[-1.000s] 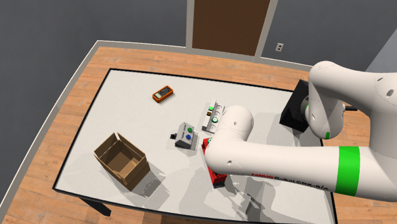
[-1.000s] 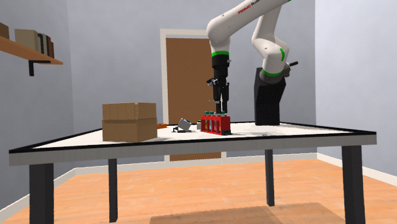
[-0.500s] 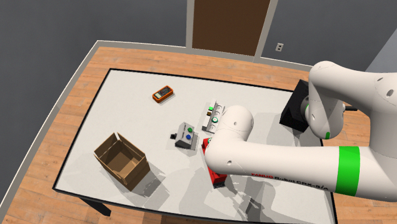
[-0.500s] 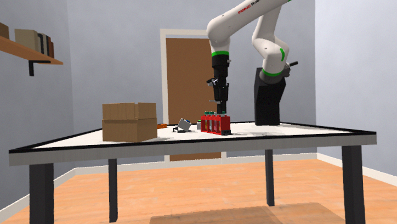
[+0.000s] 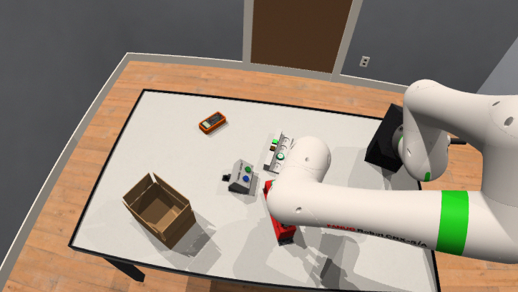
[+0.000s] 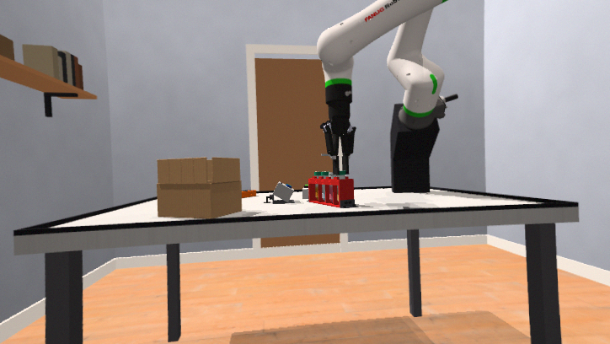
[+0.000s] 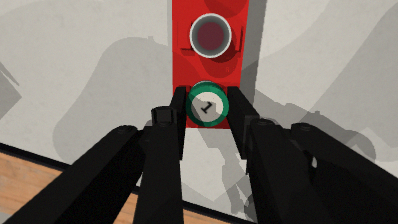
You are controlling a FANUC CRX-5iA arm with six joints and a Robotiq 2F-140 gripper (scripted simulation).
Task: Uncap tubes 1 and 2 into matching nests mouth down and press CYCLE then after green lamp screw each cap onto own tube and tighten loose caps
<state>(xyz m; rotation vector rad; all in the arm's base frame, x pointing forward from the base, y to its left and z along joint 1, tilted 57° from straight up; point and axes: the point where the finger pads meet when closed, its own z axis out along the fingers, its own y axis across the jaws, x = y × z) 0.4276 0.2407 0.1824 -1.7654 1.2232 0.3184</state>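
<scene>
My gripper is now 30 mm above the cap 1. The rest, counted from my hand: blue key: 190 mm ahead, 160 mm to the right, 80 mm below; then cap 3: 90 mm to the right, 50 mm ahead, 30 mm below; then cap 4: 140 mm to the right, 70 mm ahead, 30 mm below.
</scene>
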